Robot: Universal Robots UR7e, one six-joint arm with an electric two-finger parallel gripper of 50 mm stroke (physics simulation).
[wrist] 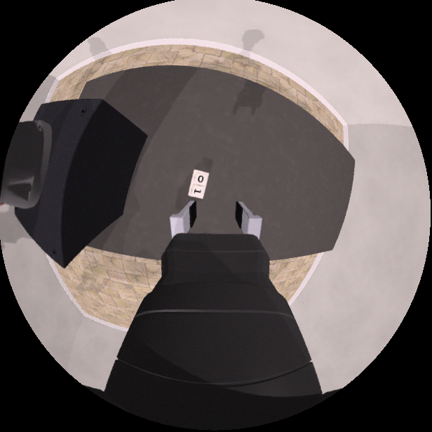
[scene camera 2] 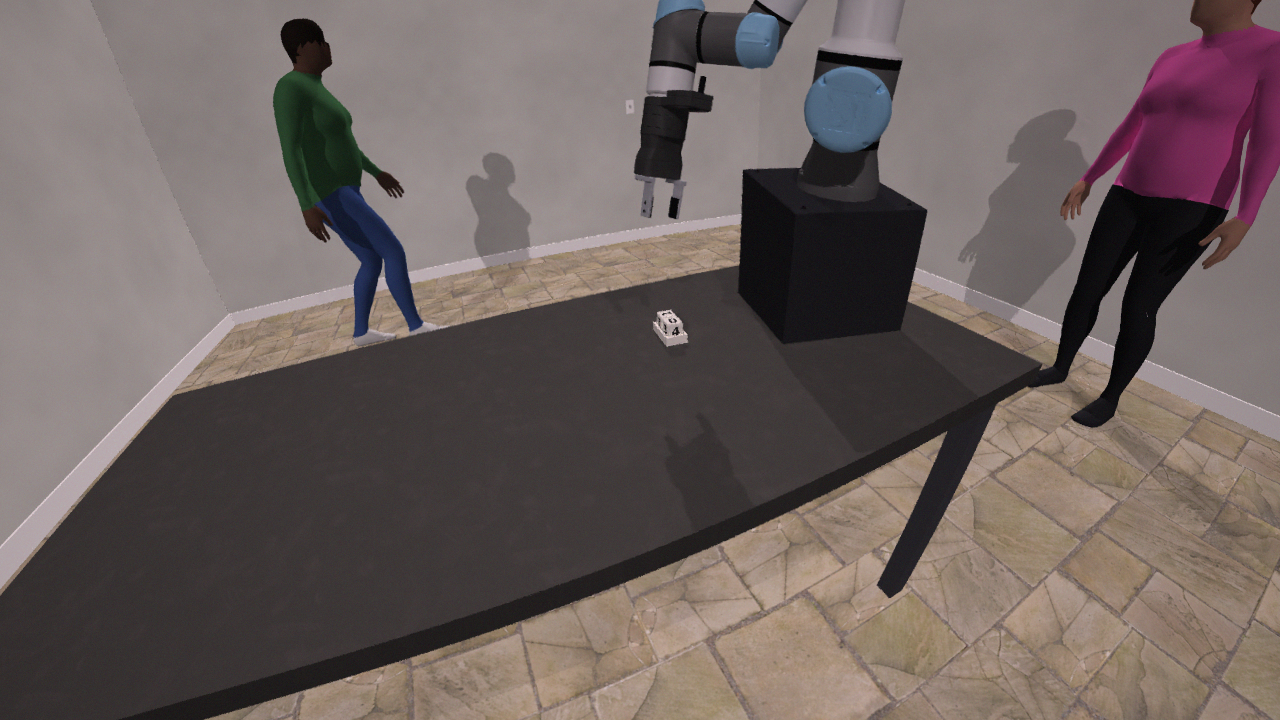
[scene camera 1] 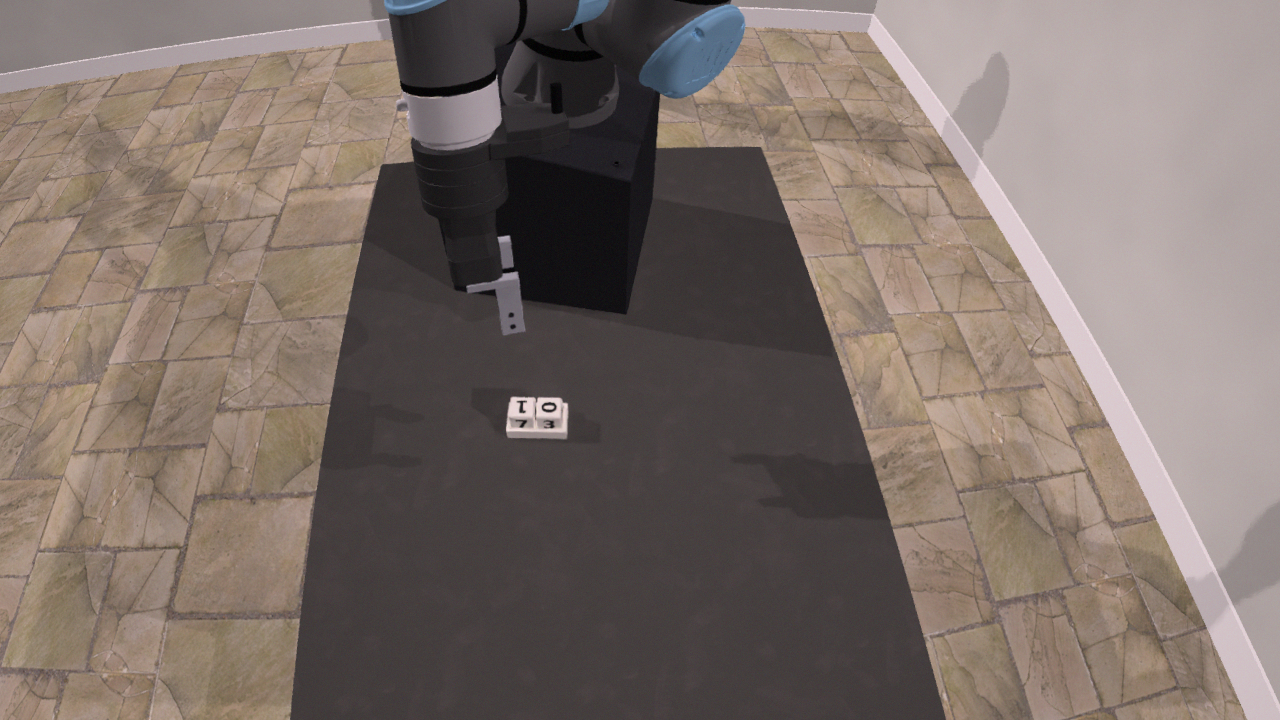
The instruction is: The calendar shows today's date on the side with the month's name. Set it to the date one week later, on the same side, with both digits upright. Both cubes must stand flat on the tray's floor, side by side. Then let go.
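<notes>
A small white tray (scene camera 1: 537,435) (scene camera 2: 676,341) stands on the table, with two white cubes side by side in it. In scene camera 1, the left cube (scene camera 1: 520,413) (wrist: 198,191) has an inverted 1 on top and a 7 on its front face. The right cube (scene camera 1: 548,413) (scene camera 2: 674,327) (wrist: 200,179) has a 0 on top and a 3 on its front face. Scene camera 2 shows a 4 on its side face. The faces toward the pedestal are hidden, and no month's name is readable. My gripper (scene camera 1: 510,299) (scene camera 2: 660,215) (wrist: 215,208) is open and empty, high above the table on the tray's pedestal side.
The black pedestal (scene camera 1: 572,223) (scene camera 2: 832,259) (wrist: 100,170) under the arm stands behind the tray at the table's back. The dark table (scene camera 1: 626,555) (scene camera 2: 402,483) (wrist: 280,175) has a long edge facing scene camera 2. Two people stand beyond the table in scene camera 2.
</notes>
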